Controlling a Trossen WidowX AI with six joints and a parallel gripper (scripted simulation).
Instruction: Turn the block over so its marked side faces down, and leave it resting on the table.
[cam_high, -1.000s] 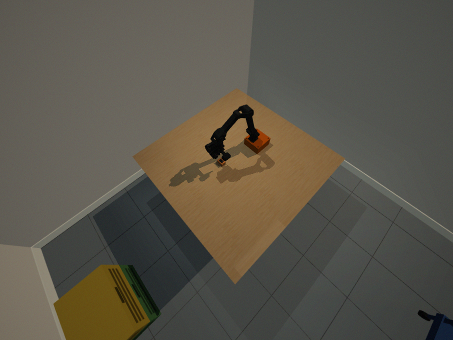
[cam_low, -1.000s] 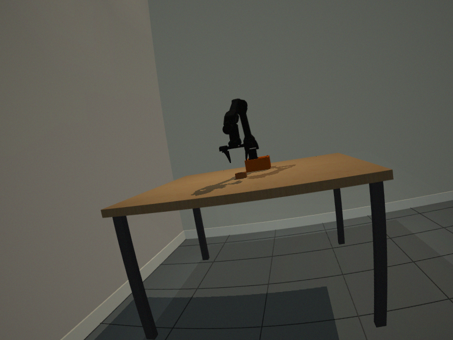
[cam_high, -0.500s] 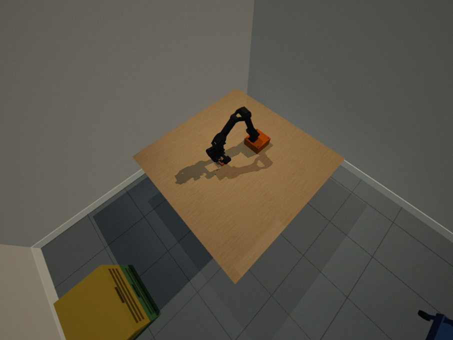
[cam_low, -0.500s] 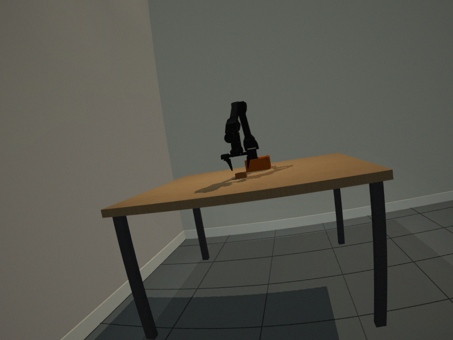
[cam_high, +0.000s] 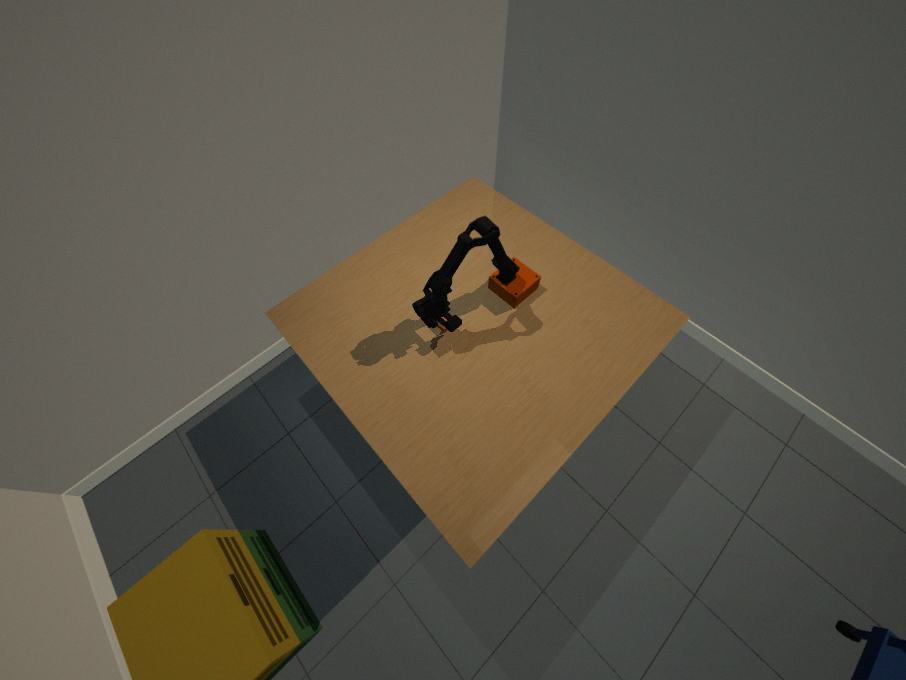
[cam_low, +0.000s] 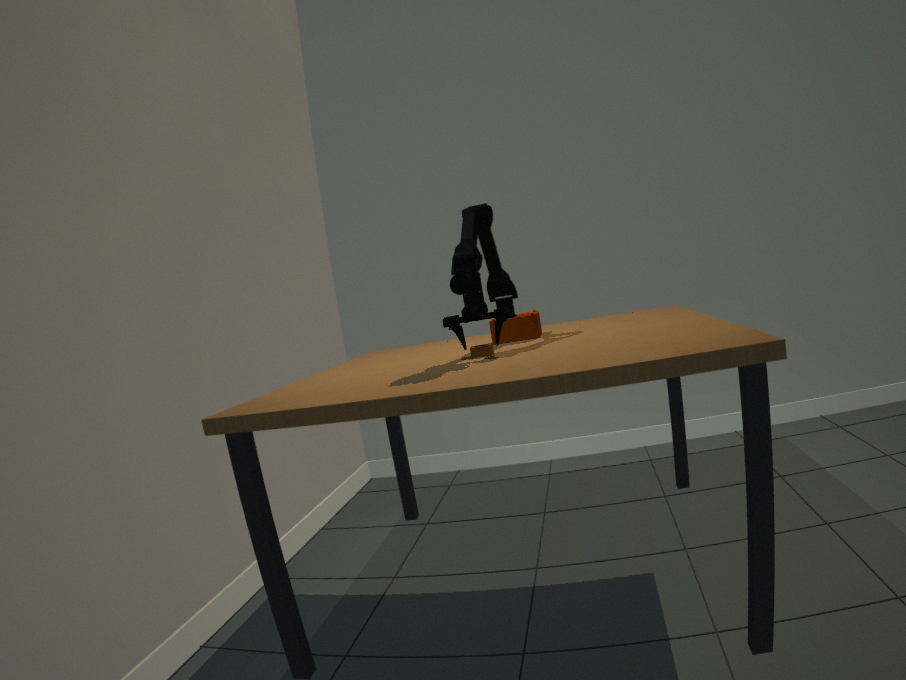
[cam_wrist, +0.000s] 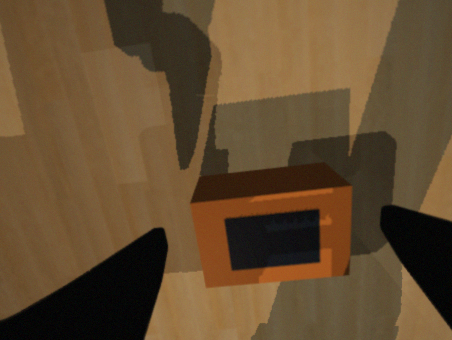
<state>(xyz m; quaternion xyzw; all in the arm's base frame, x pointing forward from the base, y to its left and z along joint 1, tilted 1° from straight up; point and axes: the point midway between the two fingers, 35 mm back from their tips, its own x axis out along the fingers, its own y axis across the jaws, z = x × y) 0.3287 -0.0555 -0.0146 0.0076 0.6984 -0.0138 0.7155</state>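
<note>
Right now the block is right at my gripper tip.
</note>
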